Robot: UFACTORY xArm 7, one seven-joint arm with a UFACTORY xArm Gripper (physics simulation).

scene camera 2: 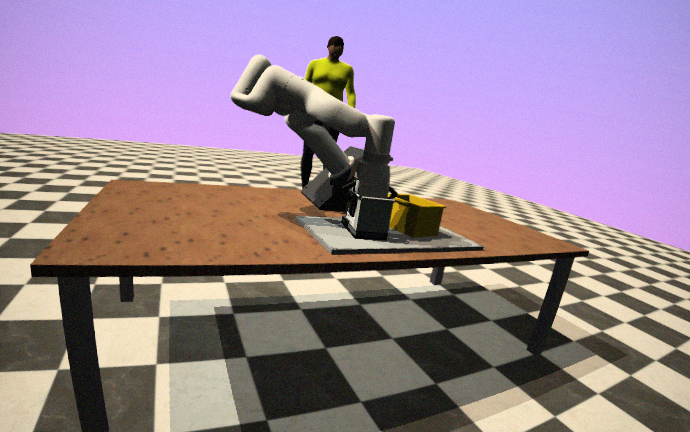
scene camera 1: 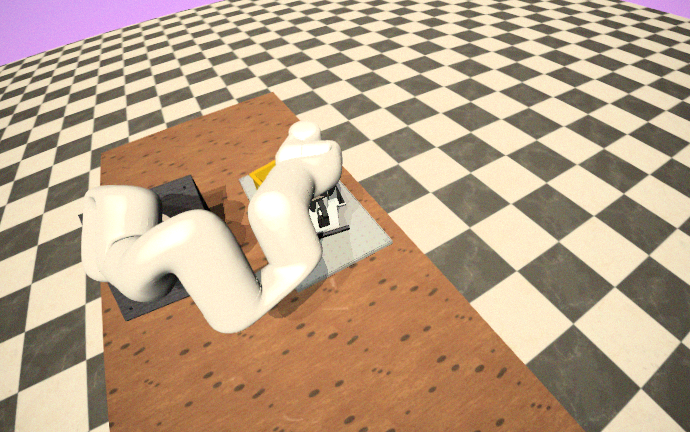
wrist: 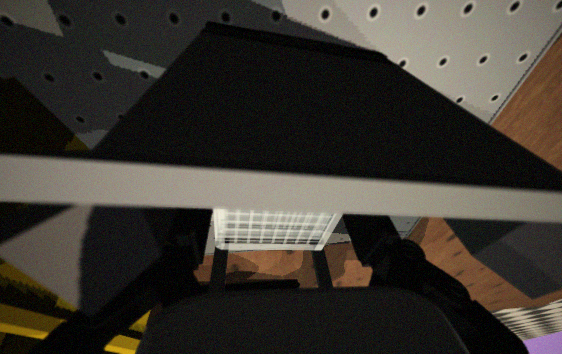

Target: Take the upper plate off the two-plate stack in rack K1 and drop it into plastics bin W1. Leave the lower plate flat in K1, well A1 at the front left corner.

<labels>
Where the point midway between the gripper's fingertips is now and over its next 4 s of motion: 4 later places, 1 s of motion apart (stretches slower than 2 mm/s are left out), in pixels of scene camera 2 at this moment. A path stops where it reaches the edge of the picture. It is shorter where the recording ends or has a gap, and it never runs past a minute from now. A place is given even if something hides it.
The gripper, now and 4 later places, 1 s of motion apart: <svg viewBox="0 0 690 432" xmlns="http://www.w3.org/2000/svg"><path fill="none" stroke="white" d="M366 217L366 212L372 182L368 194L365 211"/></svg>
</labels>
